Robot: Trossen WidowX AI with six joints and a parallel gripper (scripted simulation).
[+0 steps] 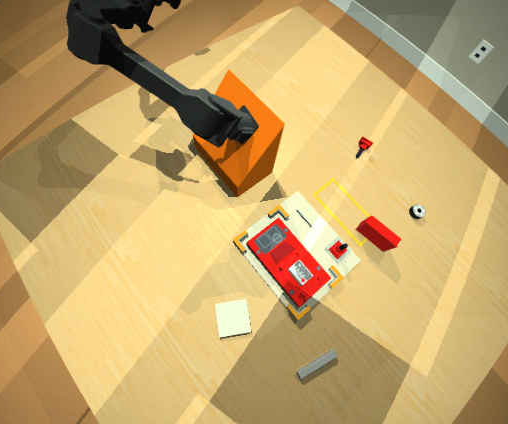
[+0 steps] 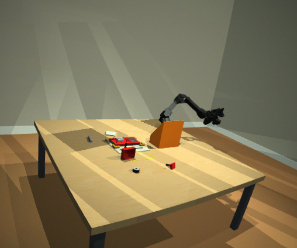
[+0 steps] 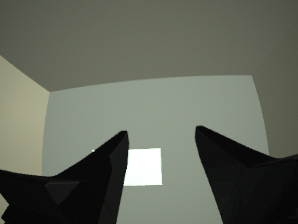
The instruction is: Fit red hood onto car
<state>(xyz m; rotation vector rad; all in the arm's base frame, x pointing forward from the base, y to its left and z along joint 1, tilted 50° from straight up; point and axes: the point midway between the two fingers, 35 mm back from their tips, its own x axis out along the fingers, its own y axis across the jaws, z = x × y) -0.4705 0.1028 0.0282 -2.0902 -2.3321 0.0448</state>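
The red hood lies 84 cm ahead of my gripper tip, 10 cm to the left of it and 30 cm below it. Round my gripper tip: grey engine block: 80 cm ahead, 12 cm to the right, 32 cm below; black wheel: 86 cm ahead, 27 cm to the left, 33 cm below; white pad: 80 cm ahead, 31 cm to the right, 34 cm below.
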